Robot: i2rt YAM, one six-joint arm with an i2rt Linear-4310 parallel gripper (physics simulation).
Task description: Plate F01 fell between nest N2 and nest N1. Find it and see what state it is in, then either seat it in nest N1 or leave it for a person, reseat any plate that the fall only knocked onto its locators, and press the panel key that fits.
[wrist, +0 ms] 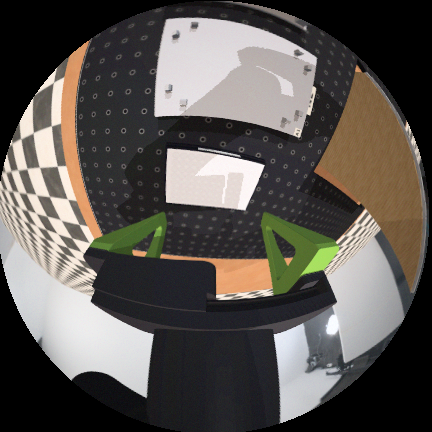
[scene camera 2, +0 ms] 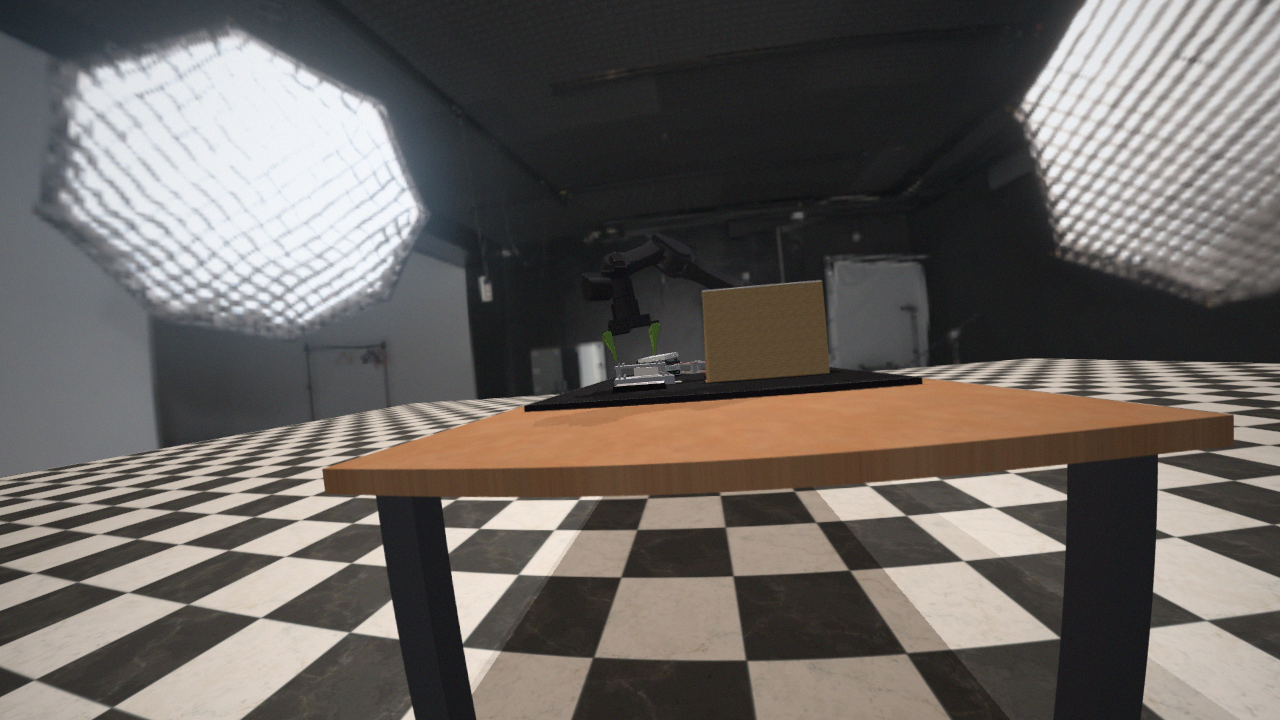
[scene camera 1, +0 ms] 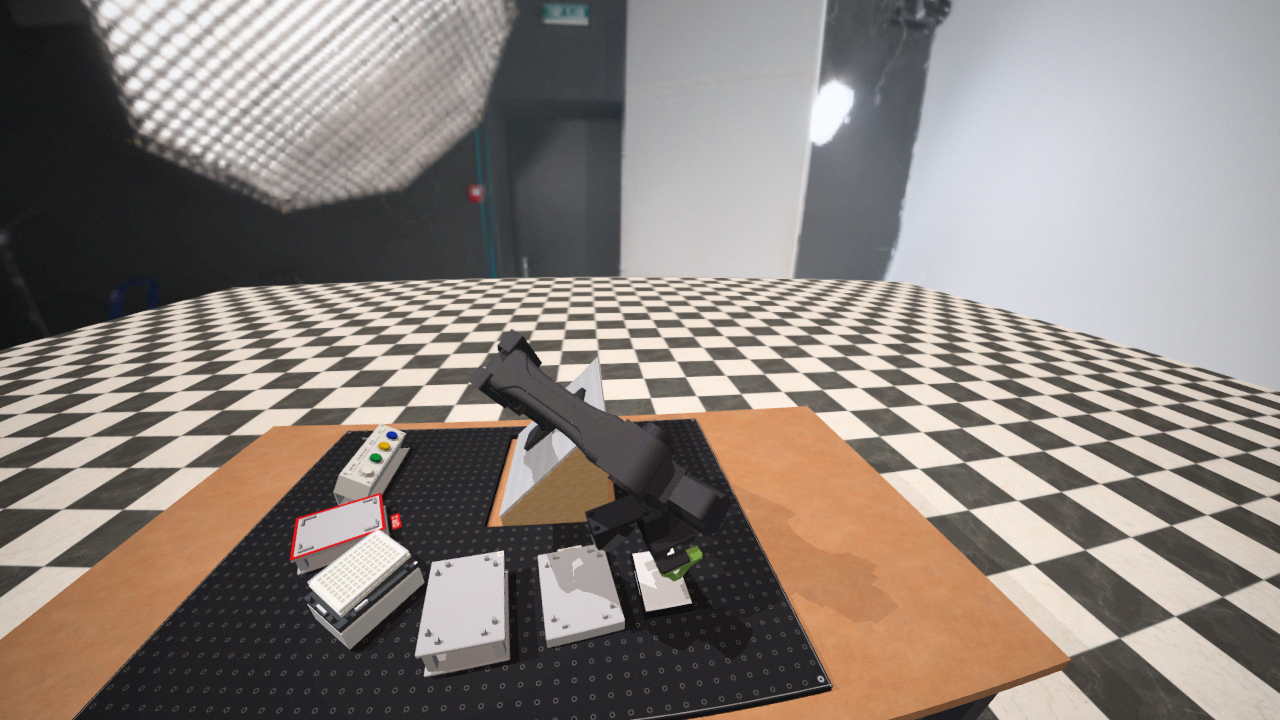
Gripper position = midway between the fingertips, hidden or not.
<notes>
My gripper (scene camera 1: 663, 554) is open and holds nothing. Also in view: a dark-framed plate (scene camera 1: 659, 596). I also see a white well plate on holder (scene camera 1: 386, 597) and a nest N2 (scene camera 1: 579, 598).
The dark-framed plate is seen too in the wrist view (wrist: 198, 175). My gripper also shows in the wrist view (wrist: 213, 217) and in scene camera 2 (scene camera 2: 636, 358). The nest N2 shows as well in the wrist view (wrist: 207, 67).
</notes>
